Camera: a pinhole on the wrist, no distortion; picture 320 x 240 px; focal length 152.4 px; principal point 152.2 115.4 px. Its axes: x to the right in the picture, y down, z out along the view. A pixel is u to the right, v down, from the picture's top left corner.
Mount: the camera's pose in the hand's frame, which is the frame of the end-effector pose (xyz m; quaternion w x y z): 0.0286 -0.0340 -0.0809 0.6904 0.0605 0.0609 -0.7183
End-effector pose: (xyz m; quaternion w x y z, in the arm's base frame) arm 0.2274 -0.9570 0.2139 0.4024 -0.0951 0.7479 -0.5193
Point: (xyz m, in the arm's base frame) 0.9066 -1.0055 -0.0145
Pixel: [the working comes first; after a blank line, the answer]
In the camera's frame: -0.4818 -0.3512 0.5463

18 17
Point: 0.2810 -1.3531 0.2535
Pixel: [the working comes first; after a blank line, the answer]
In the camera's frame: 0.0856 0.1427 0.4117

184 168
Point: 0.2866 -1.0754 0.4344
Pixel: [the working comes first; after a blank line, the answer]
In the camera's frame: 0.1617 -0.1053 0.2054

272 37
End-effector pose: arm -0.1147 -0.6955 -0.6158 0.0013 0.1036 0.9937 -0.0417
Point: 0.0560 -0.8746 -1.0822
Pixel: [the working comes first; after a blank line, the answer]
In the camera's frame: -0.0208 -0.2267 0.5634

147 54
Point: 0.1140 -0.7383 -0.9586
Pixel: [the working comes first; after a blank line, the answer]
In the camera's frame: -0.1292 -0.2615 0.4076

104 18
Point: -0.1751 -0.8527 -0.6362
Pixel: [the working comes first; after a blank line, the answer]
In the camera's frame: 0.1085 0.0030 0.1352

274 119
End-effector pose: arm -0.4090 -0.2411 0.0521 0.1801 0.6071 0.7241 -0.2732
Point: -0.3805 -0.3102 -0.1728
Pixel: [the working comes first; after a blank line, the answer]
In the camera's frame: -0.1451 0.0402 0.2775

73 137
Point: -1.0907 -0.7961 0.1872
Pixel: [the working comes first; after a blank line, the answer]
In the camera's frame: 0.6620 -0.3799 0.4829

outside the picture
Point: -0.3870 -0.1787 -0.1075
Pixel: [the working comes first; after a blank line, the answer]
In the camera's frame: -0.1222 0.1060 0.1481

26 224
